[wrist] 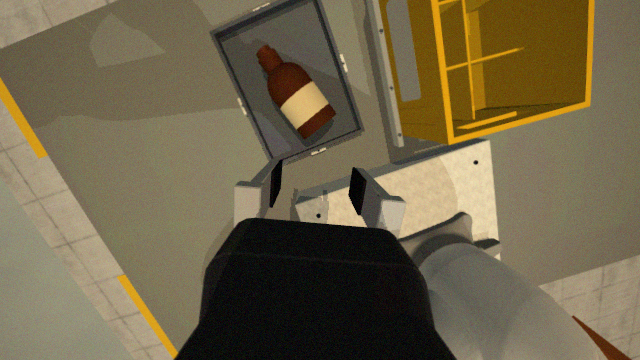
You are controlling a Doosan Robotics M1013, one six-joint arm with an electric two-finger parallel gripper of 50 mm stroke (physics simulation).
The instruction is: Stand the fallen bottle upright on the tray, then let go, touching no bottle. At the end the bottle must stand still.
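Places are measured from the arm's base along level axes (x ahead, y left, z up), in millimetres.
Pixels of known places: gripper, between the fingertips: [316, 178]; arm's base, origin of its link: [433, 262].
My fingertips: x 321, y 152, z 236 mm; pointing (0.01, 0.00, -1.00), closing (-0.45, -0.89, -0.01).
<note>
Ahead of a thing's pixels: the offset from my fingertips to its top centre. "spot": to the spot under its first point.
A brown bottle @(97 mm ahead, 3 mm left, 213 mm down) [290, 80] with a cream label lies on its side in the dark grey tray @(spot: 45 mm ahead, 94 mm right, 267 mm down) [353, 100] at the upper middle of the wrist view. Its neck points to the upper left and its base to the lower right, near the tray's near wall. My gripper [316, 178] is open and empty. It hangs high above the table, on the near side of the tray, apart from the bottle. No part of the bottle is hidden by the gripper.
A yellow crate @(81 mm ahead, 267 mm right, 117 mm down) [520, 125] with dividers stands right of the tray, with a grey rail @(spot: 29 mm ahead, 163 mm right, 262 mm down) [392, 95] along its left side. A beige base plate [425, 185] lies below the crate and carries the robot's base. The arm [500, 300] fills the lower right.
</note>
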